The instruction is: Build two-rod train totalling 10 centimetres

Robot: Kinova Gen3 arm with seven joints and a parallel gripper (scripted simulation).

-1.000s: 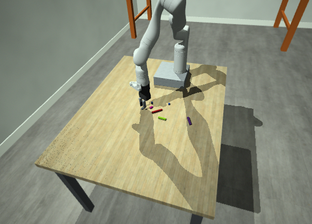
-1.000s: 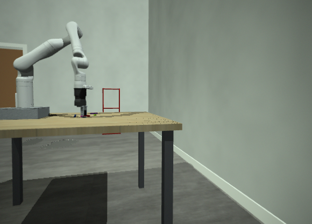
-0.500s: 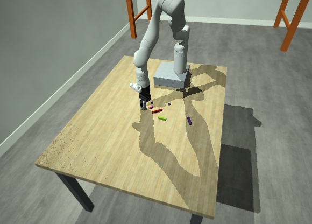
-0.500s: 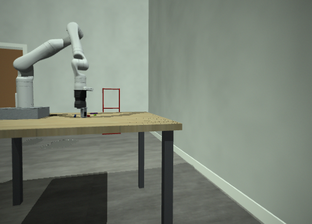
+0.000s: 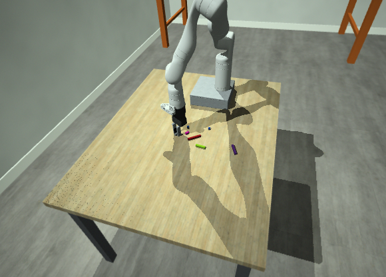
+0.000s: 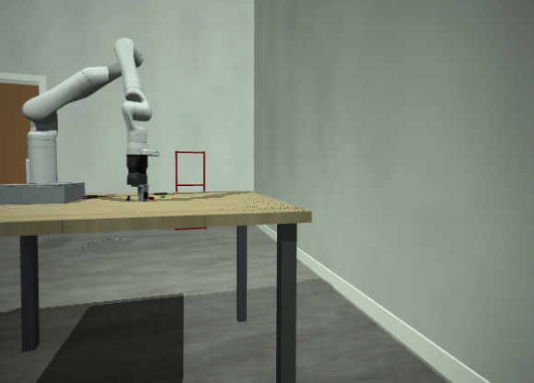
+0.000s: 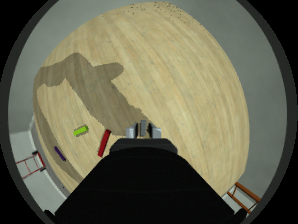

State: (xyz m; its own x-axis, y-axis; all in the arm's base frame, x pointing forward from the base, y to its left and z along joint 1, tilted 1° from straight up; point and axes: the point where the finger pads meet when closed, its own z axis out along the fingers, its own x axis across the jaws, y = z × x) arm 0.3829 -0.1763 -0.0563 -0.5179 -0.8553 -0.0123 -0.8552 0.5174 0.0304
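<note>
Right now the grey rod is 10 mm below my hand. Round my hand: lime rod: 140 mm to the left, 70 mm ahead, 10 mm below; magenta rod: 50 mm to the left, 10 mm below, 10 mm behind; red rod: 100 mm to the left, 10 mm below, 10 mm ahead.
</note>
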